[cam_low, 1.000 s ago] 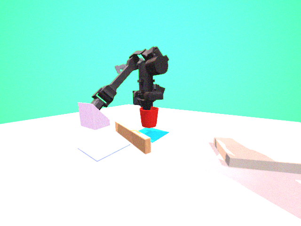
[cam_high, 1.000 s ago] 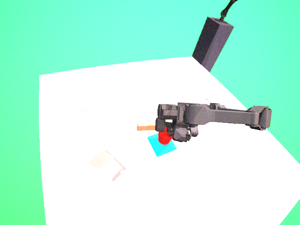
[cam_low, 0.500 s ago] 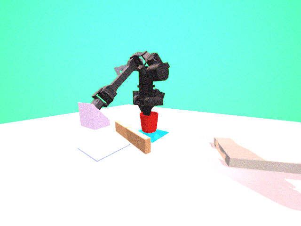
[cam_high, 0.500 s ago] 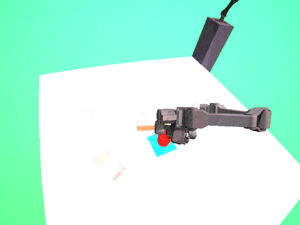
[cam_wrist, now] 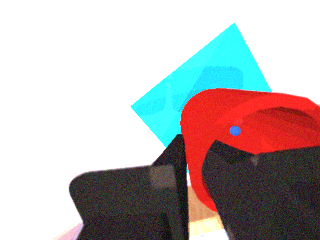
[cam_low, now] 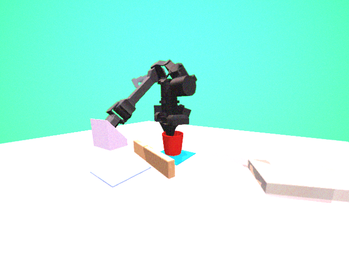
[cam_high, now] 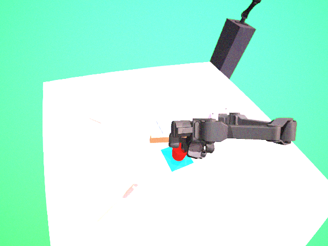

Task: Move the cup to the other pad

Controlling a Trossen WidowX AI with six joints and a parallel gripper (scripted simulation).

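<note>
Now: gripper tip 3 cm short of the red cup and 2 cm to the left of it. Round my gripper tip: cyan pad (5 cm below, 3 cm ahead, 1 cm to the right); wooden bar (10 cm to the right, 3 cm below, 1 cm ahead); blue marble (4 cm ahead, 3 cm to the right, 2 cm below).
</note>
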